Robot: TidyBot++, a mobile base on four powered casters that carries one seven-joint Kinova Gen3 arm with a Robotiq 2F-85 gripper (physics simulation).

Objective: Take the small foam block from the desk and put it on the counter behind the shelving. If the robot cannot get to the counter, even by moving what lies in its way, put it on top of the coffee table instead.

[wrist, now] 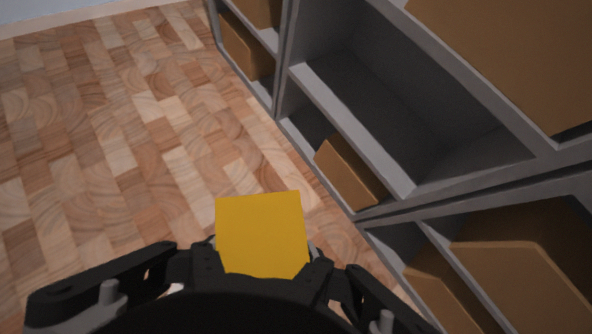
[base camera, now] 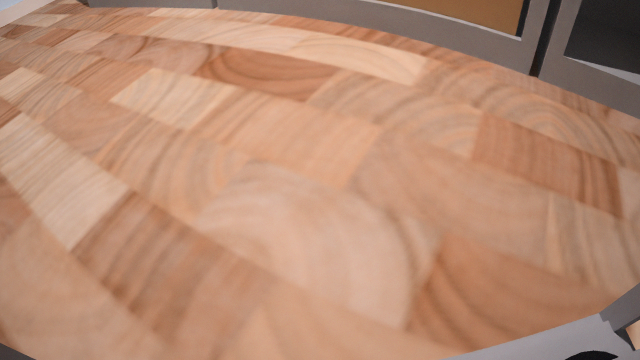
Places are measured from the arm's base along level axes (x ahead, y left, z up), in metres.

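Pixels of known places: gripper, fingertip midpoint: (wrist: 266, 246).
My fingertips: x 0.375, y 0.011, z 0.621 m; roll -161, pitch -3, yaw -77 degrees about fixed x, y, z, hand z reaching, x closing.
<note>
Behind a point stands the place of what it marks.
The small foam block (wrist: 261, 232) {y 0.019, x 0.382, z 0.659 m} is yellow and shows at the lower middle of the wrist view. My gripper (wrist: 266, 246) {y 0.011, x 0.375, z 0.621 m} is shut on it, with a black finger at each side, and holds it above the wooden floor. The grey shelving (wrist: 350, 125) {y -0.180, x 0.988, z 0.137 m} (base camera: 300, 14) {y -0.014, x 1.038, z -0.389 m} stands to the right in the wrist view, and its base runs along the top and upper right of the base camera view. The counter, the desk and the coffee table do not show in either view.
Brown boxes (wrist: 345, 175) {y -0.303, x 0.868, z -0.122 m} (wrist: 520, 285) {y -0.829, x 0.514, z 0.286 m} (base camera: 465, 12) {y -0.379, x 0.816, z -0.299 m} sit in several shelf compartments. One larger compartment (wrist: 400, 100) {y -0.423, x 1.301, z 0.138 m} shows a dark inside. The wooden floor (wrist: 125, 125) {y 1.157, x 0.743, z -0.397 m} (base camera: 300, 225) {y 0.012, x 0.361, z -0.396 m} runs along the shelving to a pale blue wall (wrist: 90, 12) {y 2.127, x 1.553, z -0.348 m} at the upper left.
</note>
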